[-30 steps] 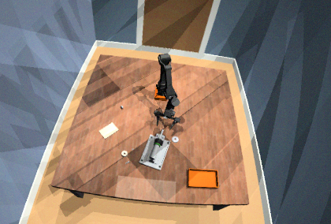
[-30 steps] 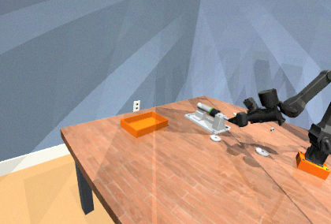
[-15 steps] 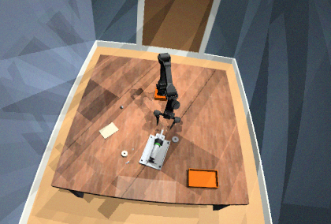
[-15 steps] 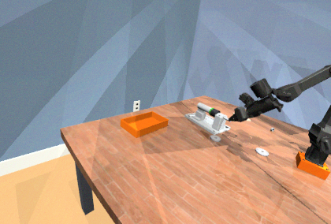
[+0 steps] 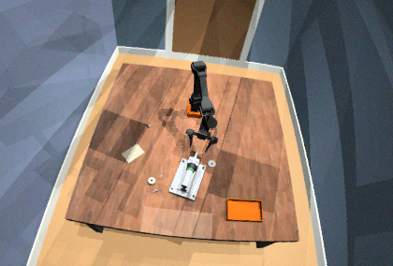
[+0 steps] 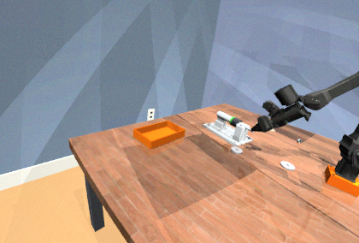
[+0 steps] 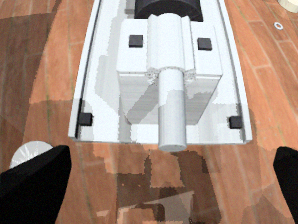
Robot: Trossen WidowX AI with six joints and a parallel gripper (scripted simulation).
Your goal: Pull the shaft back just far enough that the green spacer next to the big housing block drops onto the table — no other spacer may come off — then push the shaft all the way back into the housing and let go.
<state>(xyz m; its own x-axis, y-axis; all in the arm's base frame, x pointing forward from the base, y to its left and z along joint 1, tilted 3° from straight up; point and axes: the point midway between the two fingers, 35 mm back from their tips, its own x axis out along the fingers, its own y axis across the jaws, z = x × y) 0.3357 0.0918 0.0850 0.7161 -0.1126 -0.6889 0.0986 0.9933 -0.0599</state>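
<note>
The grey shaft lies 10 cm ahead of my gripper tip, 1 cm to the right of it and 2 cm below it. The rest, counted from my gripper tip: green spacer 13 cm ahead, 1 cm to the right, 2 cm below; grey washer 2 cm ahead, 10 cm to the left, 9 cm below; small part 27 cm ahead, 17 cm to the right, 9 cm below.
</note>
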